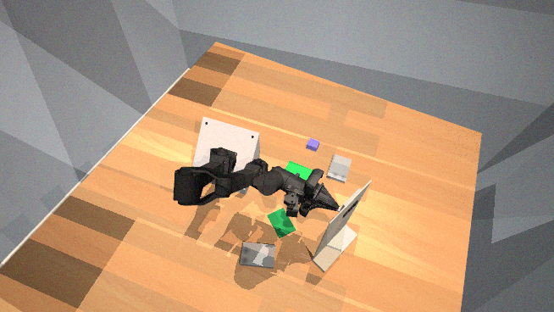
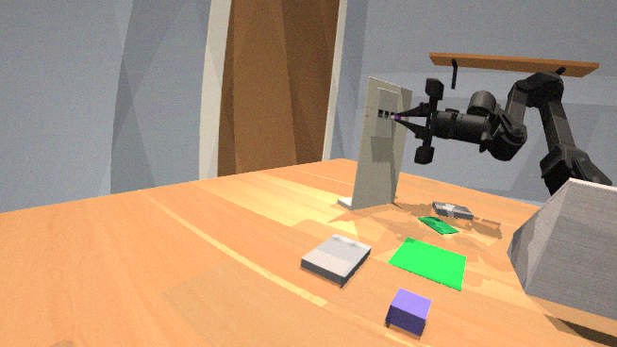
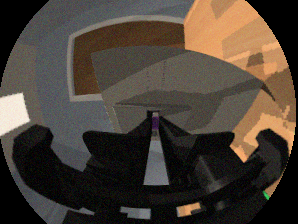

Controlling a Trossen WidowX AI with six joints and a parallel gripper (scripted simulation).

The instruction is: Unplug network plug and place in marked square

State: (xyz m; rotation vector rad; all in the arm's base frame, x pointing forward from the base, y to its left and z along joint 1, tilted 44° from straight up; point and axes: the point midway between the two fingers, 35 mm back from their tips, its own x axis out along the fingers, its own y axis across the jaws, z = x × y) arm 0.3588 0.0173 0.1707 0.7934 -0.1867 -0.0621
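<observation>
Right now my gripper tip is 15 cm past the bright green square, 19 cm to the right of it and 23 cm above it. Also, from my gripper tip: network plug right at my gripper tip; then grey socket panel 3 cm ahead, 9 cm below.
</observation>
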